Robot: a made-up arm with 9 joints.
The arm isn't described. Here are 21 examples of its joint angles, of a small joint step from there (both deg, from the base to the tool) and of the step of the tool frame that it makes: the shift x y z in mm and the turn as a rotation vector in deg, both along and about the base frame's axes.
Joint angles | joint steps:
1: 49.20 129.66 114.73 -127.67 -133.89 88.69 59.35 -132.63 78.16 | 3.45 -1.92 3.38 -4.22 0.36 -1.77 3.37 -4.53 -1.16
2: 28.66 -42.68 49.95 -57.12 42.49 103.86 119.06 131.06 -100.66 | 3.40 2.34 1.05 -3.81 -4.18 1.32 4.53 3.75 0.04
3: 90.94 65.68 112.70 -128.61 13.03 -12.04 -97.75 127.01 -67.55 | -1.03 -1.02 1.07 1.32 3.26 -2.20 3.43 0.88 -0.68
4: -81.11 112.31 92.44 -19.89 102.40 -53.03 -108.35 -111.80 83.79 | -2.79 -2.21 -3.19 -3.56 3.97 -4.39 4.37 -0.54 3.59
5: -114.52 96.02 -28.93 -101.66 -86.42 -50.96 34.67 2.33 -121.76 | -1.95 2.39 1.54 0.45 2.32 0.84 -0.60 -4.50 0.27
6: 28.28 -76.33 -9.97 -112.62 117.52 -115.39 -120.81 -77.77 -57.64 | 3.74 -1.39 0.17 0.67 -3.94 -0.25 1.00 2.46 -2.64
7: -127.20 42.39 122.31 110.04 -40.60 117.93 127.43 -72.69 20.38 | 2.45 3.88 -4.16 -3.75 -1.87 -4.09 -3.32 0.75 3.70
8: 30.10 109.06 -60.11 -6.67 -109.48 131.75 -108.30 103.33 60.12 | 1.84 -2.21 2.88 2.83 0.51 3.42 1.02 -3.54 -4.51
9: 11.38 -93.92 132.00 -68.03 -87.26 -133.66 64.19 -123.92 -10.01 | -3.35 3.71 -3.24 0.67 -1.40 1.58 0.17 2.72 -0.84
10: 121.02 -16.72 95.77 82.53 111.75 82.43 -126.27 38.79 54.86 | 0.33 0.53 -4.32 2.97 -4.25 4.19 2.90 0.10 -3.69
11: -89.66 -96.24 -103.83 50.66 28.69 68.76 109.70 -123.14 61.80 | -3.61 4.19 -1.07 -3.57 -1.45 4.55 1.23 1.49 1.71
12: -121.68 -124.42 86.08 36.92 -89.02 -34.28 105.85 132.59 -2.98 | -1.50 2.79 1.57 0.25 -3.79 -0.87 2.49 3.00 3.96
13: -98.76 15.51 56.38 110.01 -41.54 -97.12 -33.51 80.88 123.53 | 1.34 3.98 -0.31 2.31 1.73 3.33 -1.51 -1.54 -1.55
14: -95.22 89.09 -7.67 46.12 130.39 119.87 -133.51 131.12 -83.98 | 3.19 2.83 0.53 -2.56 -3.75 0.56 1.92 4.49 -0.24
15: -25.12 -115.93 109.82 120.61 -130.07 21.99 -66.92 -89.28 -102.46 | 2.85 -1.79 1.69 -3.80 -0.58 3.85 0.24 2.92 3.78
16: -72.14 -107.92 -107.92 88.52 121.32 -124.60 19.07 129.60 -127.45 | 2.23 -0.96 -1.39 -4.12 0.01 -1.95 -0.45 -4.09 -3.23
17: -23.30 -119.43 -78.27 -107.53 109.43 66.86 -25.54 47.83 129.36 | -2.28 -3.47 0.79 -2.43 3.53 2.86 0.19 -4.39 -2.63
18: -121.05 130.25 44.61 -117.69 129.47 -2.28 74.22 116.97 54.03 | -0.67 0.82 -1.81 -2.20 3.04 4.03 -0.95 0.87 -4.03
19: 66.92 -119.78 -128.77 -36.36 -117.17 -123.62 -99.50 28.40 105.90 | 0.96 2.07 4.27 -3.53 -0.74 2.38 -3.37 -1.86 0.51
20: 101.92 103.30 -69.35 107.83 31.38 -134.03 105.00 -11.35 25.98 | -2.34 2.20 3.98 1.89 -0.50 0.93 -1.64 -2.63 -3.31
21: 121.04 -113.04 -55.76 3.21 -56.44 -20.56 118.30 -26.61 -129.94 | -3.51 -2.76 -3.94 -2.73 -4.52 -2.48 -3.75 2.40 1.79
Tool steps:
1: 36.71 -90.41 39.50 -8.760 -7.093 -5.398
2: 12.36 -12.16 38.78 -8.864 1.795 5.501
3: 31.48 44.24 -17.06 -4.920 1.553 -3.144
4: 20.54 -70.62 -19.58 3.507 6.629 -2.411
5: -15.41 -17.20 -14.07 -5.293 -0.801 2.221
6: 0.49 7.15 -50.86 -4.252 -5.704 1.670
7: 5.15 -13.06 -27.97 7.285 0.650 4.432
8: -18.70 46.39 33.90 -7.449 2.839 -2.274
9: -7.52 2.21 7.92 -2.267 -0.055 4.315
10: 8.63 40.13 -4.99 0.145 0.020 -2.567
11: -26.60 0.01 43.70 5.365 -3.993 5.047
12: -20.11 34.42 -31.26 3.689 3.041 -5.904
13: 30.54 -13.31 -28.20 -5.802 -0.677 -5.297
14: 50.31 -32.36 -8.71 -6.952 -7.114 -7.976
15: -33.13 -26.13 7.60 3.317 -0.086 -0.542
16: 64.50 104.99 -38.12 -7.903 1.546 3.999
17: 70.03 -25.37 76.95 4.314 4.268 0.585
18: -31.94 15.91 -21.26 -0.118 -5.953 2.529
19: -1.04 5.95 -24.63 3.123 2.255 -2.509
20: 15.90 -5.60 -1.40 -3.860 4.466 -4.291
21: 86.95 1.76 -54.99 -1.686 -11.651 -5.750
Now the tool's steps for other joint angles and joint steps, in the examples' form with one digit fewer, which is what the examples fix.
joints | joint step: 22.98 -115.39 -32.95 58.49 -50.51 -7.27 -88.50 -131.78 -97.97 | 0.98 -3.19 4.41 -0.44 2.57 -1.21 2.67 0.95 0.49
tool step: 8.5 -10.0 31.3 -1.62 -2.08 -0.59
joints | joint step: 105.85 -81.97 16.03 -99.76 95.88 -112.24 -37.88 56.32 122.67 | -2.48 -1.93 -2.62 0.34 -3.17 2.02 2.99 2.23 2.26
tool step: -15.9 23.3 -56.2 -5.97 0.15 6.52
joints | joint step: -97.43 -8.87 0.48 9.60 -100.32 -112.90 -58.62 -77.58 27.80 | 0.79 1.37 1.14 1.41 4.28 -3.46 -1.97 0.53 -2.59
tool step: -1.1 24.3 -22.6 3.73 -2.55 0.40
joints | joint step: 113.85 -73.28 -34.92 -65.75 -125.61 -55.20 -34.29 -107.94 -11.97 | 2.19 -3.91 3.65 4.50 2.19 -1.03 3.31 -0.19 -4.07
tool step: 29.9 5.2 -14.9 9.33 -10.73 2.54
